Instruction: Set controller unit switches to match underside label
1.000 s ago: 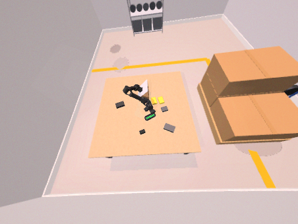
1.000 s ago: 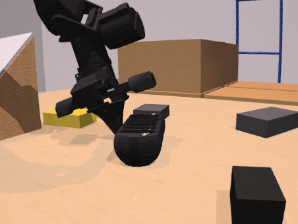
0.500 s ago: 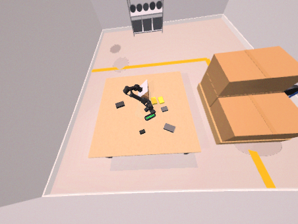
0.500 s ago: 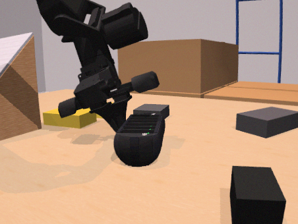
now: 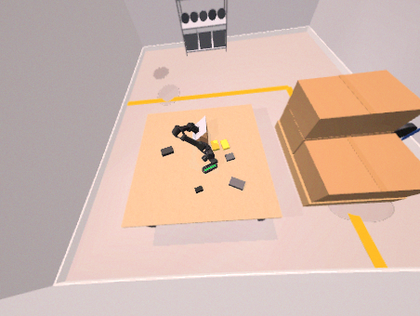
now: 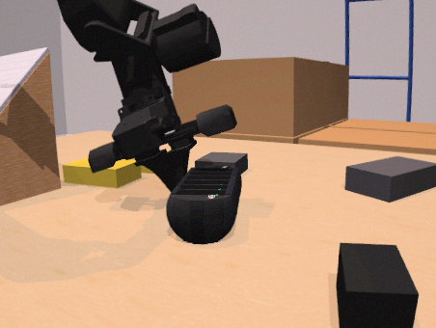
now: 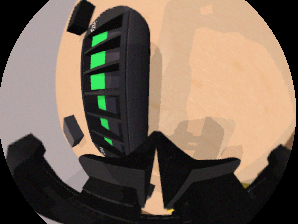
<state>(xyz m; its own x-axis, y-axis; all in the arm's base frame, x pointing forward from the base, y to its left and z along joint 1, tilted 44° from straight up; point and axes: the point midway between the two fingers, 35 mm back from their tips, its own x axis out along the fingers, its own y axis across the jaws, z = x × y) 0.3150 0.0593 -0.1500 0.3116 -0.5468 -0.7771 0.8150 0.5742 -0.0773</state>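
Now: the black block 270 mm ahead of my gripper tip, 120 mm to the right of it and 10 mm above it.
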